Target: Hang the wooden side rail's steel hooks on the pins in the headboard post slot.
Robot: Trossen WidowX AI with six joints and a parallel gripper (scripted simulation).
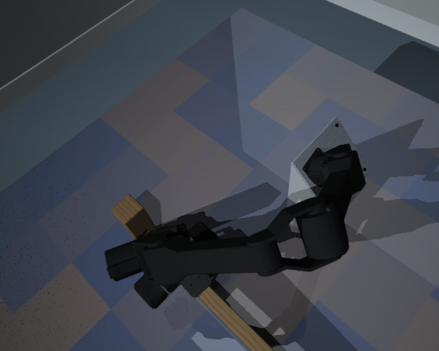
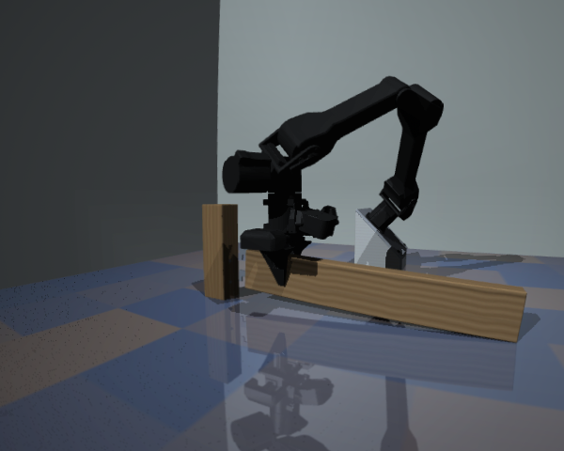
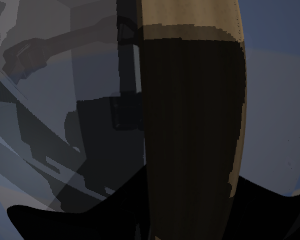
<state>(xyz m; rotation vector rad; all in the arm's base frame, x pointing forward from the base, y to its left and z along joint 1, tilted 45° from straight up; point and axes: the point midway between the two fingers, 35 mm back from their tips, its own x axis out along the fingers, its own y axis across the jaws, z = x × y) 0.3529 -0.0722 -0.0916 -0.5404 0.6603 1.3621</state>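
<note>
Now: gripper tip 20 mm past the wooden headboard post, 140 mm to the left of it and 40 mm below it.
</note>
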